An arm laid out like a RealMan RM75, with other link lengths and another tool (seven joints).
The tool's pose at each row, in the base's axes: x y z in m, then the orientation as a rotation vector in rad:
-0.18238 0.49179 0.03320 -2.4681 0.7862 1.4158
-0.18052 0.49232 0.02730 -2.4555 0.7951 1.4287
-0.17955 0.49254 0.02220 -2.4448 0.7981 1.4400
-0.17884 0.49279 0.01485 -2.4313 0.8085 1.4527
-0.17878 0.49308 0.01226 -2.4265 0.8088 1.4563
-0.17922 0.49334 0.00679 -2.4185 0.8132 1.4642
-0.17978 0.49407 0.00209 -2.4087 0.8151 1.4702
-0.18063 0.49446 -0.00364 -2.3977 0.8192 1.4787
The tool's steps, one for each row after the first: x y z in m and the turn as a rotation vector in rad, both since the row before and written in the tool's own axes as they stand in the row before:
0.00555 -0.00200 0.00194 0.0029 -0.0112 0.0072
0.00464 -0.00122 0.00200 0.0016 -0.0103 0.0032
0.00647 -0.00134 0.00331 0.0036 -0.0114 0.0081
0.00215 -0.00055 0.00137 0.0014 -0.0041 0.0003
0.00446 -0.00056 0.00315 0.0017 -0.0071 0.0038
0.00361 -0.00081 0.00304 0.0037 -0.0077 0.0012
0.00454 -0.00048 0.00358 0.0033 -0.0091 0.0032

